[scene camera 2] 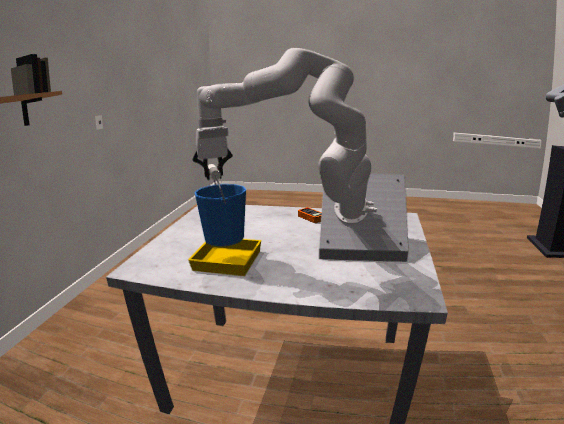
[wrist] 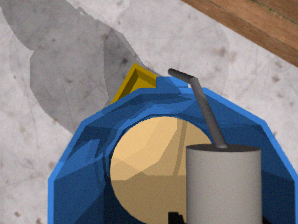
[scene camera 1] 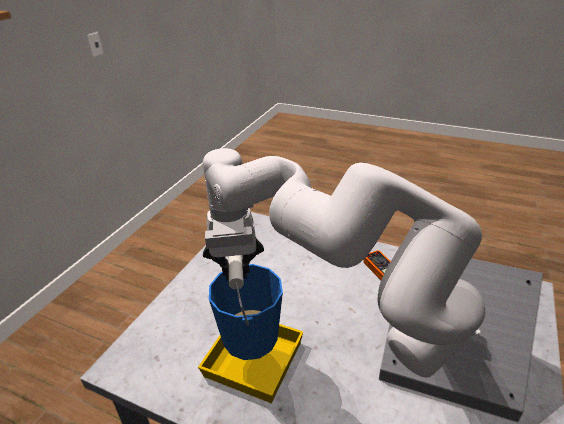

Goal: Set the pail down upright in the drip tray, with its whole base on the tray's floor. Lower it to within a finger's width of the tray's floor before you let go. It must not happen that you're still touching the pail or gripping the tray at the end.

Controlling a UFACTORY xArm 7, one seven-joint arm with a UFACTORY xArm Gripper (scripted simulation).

Path:
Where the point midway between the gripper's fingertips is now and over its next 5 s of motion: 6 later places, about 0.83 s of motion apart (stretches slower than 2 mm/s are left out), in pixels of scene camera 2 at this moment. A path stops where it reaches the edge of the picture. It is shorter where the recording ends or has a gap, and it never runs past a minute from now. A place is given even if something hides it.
The gripper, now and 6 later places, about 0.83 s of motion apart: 214,178; 214,181; 215,188; 216,196; 216,201; 216,200; 216,196

